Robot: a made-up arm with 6 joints. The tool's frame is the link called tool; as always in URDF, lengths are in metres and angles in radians. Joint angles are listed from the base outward.
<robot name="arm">
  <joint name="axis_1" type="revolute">
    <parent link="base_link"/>
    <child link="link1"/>
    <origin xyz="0 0 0.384"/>
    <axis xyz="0 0 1"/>
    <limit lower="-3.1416" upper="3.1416"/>
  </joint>
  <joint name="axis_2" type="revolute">
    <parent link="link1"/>
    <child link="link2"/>
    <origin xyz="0.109 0 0" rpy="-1.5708 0 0"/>
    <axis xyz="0 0 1"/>
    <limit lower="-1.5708" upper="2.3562"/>
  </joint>
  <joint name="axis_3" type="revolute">
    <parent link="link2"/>
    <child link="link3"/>
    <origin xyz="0 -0.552 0" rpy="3.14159 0 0"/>
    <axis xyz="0 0 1"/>
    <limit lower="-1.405" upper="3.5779"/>
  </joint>
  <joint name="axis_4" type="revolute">
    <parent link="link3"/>
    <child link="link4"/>
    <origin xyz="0 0.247 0" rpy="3.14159 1.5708 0"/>
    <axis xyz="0 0 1"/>
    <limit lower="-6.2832" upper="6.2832"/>
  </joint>
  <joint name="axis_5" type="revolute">
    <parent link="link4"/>
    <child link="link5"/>
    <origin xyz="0 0 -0.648" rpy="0 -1.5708 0"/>
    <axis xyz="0 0 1"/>
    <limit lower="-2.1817" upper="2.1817"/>
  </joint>
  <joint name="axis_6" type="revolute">
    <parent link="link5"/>
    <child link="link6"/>
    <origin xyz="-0.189 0 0" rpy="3.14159 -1.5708 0"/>
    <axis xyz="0 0 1"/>
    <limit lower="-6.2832" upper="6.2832"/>
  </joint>
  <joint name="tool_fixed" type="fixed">
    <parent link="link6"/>
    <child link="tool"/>
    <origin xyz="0 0 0" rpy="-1.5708 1.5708 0"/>
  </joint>
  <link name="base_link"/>
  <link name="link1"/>
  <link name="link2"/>
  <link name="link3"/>
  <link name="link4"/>
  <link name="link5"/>
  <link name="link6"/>
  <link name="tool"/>
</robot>
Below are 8 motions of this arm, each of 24 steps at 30 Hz.
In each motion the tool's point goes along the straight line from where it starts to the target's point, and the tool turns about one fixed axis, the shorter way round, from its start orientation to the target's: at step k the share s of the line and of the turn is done. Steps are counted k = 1, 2, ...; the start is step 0. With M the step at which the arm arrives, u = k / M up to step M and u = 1 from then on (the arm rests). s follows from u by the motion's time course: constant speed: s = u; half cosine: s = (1 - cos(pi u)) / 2; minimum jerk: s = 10 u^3 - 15 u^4 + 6 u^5.
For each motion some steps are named. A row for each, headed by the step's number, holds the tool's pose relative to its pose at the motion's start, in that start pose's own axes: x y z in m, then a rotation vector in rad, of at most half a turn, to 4 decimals.
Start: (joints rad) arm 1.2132 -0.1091 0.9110 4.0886 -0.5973 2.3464
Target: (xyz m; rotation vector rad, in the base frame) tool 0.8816 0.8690 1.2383 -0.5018 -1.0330 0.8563
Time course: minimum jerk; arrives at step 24
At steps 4, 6, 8, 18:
4: -0.0217 -0.0110 -0.0361 -0.0226 0.0325 0.0022
6: -0.0634 -0.0320 -0.1051 -0.0660 0.0947 0.0064
8: -0.1285 -0.0649 -0.2132 -0.1338 0.1919 0.0130
18: -0.5489 -0.2774 -0.9106 -0.5716 0.8197 0.0555

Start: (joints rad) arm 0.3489 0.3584 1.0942 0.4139 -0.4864 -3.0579
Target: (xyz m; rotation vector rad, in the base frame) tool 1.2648 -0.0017 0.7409 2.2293 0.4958 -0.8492
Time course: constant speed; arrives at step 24
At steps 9, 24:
9: 0.0809 -0.0264 0.3656 -0.1038 -0.3370 -0.2037
24: 0.2158 -0.0705 0.9750 -0.2769 -0.8986 -0.5431

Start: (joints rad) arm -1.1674 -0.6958 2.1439 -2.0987 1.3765 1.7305
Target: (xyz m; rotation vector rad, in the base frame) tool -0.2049 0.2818 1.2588 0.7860 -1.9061 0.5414
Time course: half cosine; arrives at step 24
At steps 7, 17, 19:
7: 0.0227 -0.0787 -0.1161 0.1454 0.1177 -0.0322
17: 0.0935 -0.3236 -0.4773 0.5978 0.4839 -0.1323
19: 0.1042 -0.3607 -0.5321 0.6664 0.5394 -0.1474

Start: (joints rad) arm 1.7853 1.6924 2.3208 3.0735 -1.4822 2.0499
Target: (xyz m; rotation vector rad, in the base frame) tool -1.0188 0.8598 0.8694 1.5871 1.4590 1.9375
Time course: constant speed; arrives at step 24
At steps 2, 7, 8, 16, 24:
2: -0.0233 0.0304 -0.0601 0.0604 0.0320 -0.1215
7: -0.0814 0.1065 -0.2103 0.2115 0.1121 -0.4253
8: -0.0930 0.1217 -0.2403 0.2417 0.1281 -0.4861
16: -0.1861 0.2434 -0.4807 0.4833 0.2561 -0.9722
24: -0.2791 0.3651 -0.7210 0.7250 0.3842 -1.4583

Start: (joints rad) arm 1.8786 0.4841 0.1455 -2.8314 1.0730 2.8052
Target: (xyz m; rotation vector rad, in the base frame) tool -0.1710 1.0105 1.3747 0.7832 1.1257 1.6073
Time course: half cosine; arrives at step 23
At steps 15, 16, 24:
15: -0.4507 -0.1865 0.0668 0.7477 -0.6880 0.8033
16: -0.4867 -0.2014 0.0721 0.8074 -0.7429 0.8675
24: -0.6174 -0.2554 0.0915 1.0241 -0.9424 1.1004

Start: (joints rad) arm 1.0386 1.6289 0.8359 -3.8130 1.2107 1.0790
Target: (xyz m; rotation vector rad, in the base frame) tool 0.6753 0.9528 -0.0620 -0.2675 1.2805 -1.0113
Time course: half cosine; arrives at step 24
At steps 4, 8, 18, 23, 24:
4: -0.0077 0.0043 0.0120 -0.0343 -0.0710 -0.0003
8: -0.0288 0.0162 0.0447 -0.1278 -0.2651 -0.0013
18: -0.0984 0.0552 0.1527 -0.4364 -0.9052 -0.0043
23: -0.1148 0.0644 0.1781 -0.5091 -1.0559 -0.0050
24: -0.1153 0.0647 0.1789 -0.5113 -1.0605 -0.0050

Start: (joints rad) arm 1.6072 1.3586 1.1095 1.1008 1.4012 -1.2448
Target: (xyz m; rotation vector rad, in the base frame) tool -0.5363 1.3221 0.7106 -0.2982 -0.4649 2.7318
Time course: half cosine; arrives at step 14
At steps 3, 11, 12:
3: 0.0318 0.0153 -0.0072 -0.0433 0.0615 -0.0032
11: 0.2599 0.1250 -0.0586 -0.3538 0.5022 -0.0263
12: 0.2772 0.1333 -0.0625 -0.3775 0.5358 -0.0280

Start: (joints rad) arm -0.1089 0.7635 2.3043 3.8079 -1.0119 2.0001
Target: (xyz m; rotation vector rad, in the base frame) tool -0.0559 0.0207 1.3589 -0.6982 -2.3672 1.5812
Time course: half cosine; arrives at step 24
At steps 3, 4, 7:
3: -0.0006 0.0044 0.0098 0.0023 -0.0194 0.0191
4: -0.0011 0.0078 0.0172 0.0040 -0.0341 0.0336
7: -0.0031 0.0227 0.0503 0.0116 -0.0996 0.0982

